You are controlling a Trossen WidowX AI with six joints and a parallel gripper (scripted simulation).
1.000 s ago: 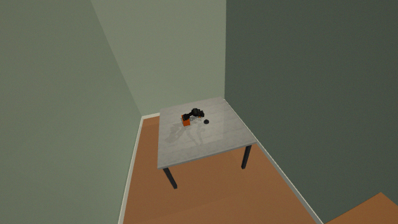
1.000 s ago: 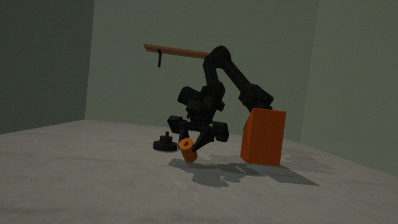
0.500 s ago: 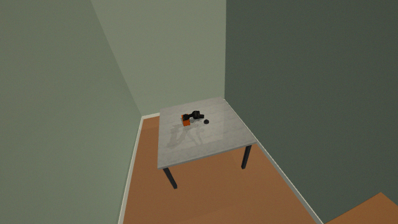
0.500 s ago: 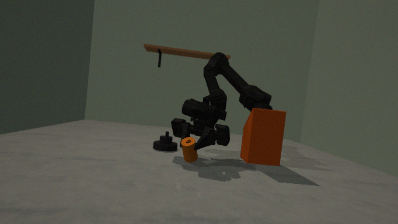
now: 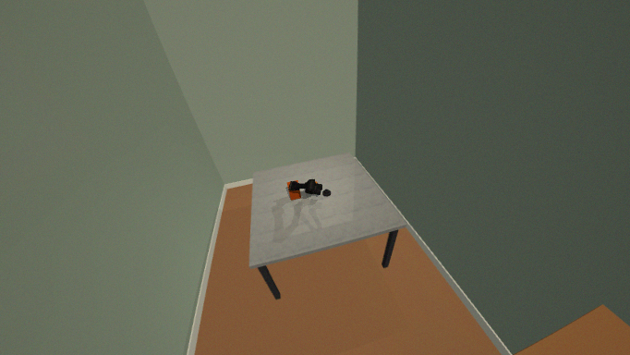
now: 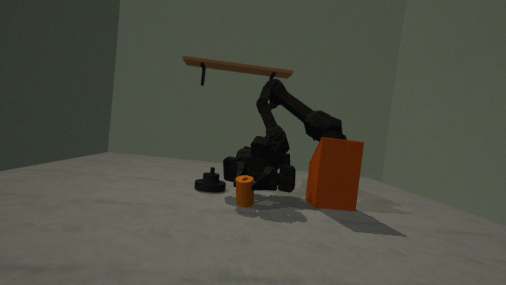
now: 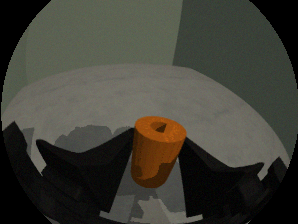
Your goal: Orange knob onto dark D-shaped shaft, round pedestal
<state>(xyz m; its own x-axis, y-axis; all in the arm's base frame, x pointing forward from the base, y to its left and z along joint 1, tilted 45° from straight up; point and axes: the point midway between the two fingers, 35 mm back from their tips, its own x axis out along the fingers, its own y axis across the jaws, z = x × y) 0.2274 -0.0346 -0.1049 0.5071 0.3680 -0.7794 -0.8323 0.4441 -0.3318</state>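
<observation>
Now: gripper tip 16 cm to the left of the pedestal, 7 cm short of it and 2 cm above it. Round my gripper tip: orange knob 1 cm to the right, 1 cm below, 1 cm behind.
</observation>
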